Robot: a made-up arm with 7 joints. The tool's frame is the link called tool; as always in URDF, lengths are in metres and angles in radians. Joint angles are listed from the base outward.
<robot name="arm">
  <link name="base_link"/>
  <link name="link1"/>
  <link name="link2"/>
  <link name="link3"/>
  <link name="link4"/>
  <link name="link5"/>
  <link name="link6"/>
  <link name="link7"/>
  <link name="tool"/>
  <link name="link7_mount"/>
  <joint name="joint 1" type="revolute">
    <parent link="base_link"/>
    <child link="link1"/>
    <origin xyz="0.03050 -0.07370 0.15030" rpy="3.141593 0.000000 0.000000"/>
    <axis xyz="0 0 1"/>
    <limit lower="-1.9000" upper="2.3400"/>
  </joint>
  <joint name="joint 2" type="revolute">
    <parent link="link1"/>
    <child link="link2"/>
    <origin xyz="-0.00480 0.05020 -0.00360" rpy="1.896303 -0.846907 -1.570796"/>
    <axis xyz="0 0 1"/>
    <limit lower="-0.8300" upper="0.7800"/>
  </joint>
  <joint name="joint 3" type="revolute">
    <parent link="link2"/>
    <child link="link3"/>
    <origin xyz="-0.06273 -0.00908 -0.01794" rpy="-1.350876 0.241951 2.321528"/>
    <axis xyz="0 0 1"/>
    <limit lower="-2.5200" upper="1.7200"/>
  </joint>
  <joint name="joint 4" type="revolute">
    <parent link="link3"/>
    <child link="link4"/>
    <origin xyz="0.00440 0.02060 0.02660" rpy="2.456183 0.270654 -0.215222"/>
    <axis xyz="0 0 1"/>
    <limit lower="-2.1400" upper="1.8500"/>
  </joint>
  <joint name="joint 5" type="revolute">
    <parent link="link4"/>
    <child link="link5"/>
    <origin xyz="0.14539 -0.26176 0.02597" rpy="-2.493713 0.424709 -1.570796"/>
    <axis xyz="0 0 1"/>
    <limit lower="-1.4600" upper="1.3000"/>
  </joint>
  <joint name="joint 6" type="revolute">
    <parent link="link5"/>
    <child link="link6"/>
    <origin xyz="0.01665 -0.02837 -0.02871" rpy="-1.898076 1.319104 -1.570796"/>
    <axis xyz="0 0 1"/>
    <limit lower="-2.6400" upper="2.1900"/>
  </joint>
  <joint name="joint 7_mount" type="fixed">
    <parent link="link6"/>
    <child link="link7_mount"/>
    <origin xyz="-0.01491 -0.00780 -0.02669"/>
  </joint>
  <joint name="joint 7" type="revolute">
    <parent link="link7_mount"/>
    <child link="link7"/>
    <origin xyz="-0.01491 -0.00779 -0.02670" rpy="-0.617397 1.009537 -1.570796"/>
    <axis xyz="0 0 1"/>
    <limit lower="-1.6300" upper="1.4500"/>
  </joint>
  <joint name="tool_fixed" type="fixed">
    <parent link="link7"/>
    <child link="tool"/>
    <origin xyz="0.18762 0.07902 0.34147" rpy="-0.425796 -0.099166 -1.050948"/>
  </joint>
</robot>
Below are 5 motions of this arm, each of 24 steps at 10 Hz.
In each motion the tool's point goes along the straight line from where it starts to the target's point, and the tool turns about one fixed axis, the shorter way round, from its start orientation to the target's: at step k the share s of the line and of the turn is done. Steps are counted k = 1, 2, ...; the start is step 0. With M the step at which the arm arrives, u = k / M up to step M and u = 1 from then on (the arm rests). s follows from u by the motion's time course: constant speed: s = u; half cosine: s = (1 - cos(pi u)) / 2; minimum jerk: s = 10 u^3 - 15 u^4 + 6 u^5.
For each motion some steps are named. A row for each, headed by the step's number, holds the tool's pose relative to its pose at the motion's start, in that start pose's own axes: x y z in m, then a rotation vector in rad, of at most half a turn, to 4 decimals.
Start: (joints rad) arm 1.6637 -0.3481 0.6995 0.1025 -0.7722 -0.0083 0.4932
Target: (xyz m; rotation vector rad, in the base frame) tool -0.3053 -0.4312 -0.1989 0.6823 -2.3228 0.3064
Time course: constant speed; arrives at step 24
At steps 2, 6, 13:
2: 0.0054 -0.0290 -0.0259 0.0651 0.0783 -0.0686
6: 0.0161 -0.0870 -0.0777 0.1952 0.2349 -0.2059
13: 0.0348 -0.1884 -0.1682 0.4228 0.5089 -0.4462

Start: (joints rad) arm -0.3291 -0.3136 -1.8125 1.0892 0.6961 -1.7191 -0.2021
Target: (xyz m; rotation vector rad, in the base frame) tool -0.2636 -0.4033 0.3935 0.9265 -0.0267 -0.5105
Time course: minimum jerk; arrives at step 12
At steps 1, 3, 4, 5, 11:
1: 0.0007 -0.0015 -0.0004 0.0024 0.0028 -0.0025
3: 0.0141 -0.0309 -0.0084 0.0480 0.0566 -0.0511
4: 0.0286 -0.0626 -0.0171 0.0973 0.1147 -0.1037
5: 0.0472 -0.1035 -0.0282 0.1607 0.1894 -0.1713
11: 0.1355 -0.2970 -0.0809 0.4614 0.5438 -0.4916

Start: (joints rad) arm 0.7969 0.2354 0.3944 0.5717 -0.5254 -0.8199 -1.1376
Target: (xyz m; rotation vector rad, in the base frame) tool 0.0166 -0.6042 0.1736 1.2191 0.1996 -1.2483
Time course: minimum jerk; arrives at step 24
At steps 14, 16, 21, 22, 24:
14: 0.1285 -0.0290 -0.2192 -0.1613 0.2494 -0.5625
16: 0.1553 -0.0351 -0.2650 -0.1951 0.3016 -0.6802
21: 0.1935 -0.0437 -0.3301 -0.2429 0.3756 -0.8471
22: 0.1956 -0.0442 -0.3337 -0.2456 0.3798 -0.8565
24: 0.1966 -0.0444 -0.3354 -0.2469 0.3817 -0.8609

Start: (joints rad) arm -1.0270 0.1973 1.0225 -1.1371 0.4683 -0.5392 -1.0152
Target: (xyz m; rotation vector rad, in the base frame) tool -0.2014 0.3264 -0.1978 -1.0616 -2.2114 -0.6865
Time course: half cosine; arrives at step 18
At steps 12, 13, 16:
12: -0.0354 0.1101 -0.0393 -0.2695 -0.1941 -0.3122
13: -0.0388 0.1205 -0.0430 -0.2952 -0.2126 -0.3419
16: -0.0458 0.1423 -0.0508 -0.3485 -0.2510 -0.4037

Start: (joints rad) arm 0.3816 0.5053 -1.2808 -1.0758 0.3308 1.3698 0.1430
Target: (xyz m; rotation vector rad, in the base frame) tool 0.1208 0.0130 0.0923 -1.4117 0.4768 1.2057
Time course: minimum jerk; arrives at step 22
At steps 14, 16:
14: -0.2384 0.0832 -0.0306 -0.3851 -0.6968 0.0047
16: -0.2794 0.0975 -0.0359 -0.4513 -0.8165 0.0055

